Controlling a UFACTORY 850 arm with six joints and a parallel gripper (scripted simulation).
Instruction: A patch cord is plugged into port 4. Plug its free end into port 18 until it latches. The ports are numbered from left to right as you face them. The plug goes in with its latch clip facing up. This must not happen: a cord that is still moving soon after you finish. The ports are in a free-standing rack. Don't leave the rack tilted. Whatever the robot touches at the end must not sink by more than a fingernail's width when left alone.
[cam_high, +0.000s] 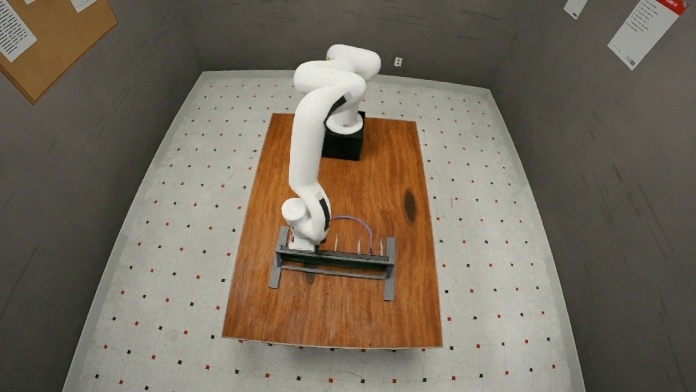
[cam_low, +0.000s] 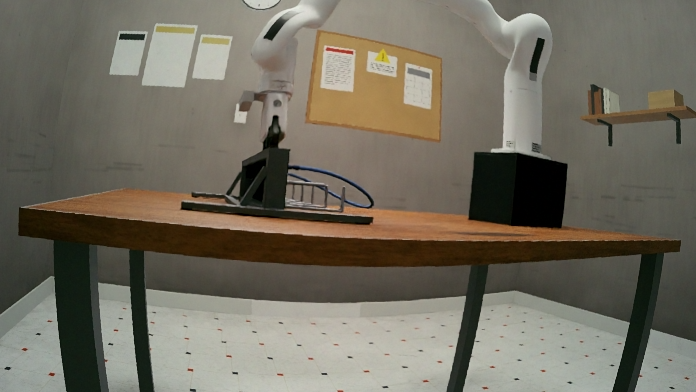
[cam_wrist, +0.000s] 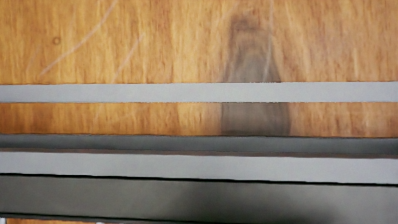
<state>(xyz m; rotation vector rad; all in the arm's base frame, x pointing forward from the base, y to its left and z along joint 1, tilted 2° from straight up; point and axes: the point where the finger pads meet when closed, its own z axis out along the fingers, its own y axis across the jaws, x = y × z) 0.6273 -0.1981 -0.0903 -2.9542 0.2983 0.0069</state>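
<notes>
Now: hand 2 cm short of the plug and 1 cm above it.
</notes>
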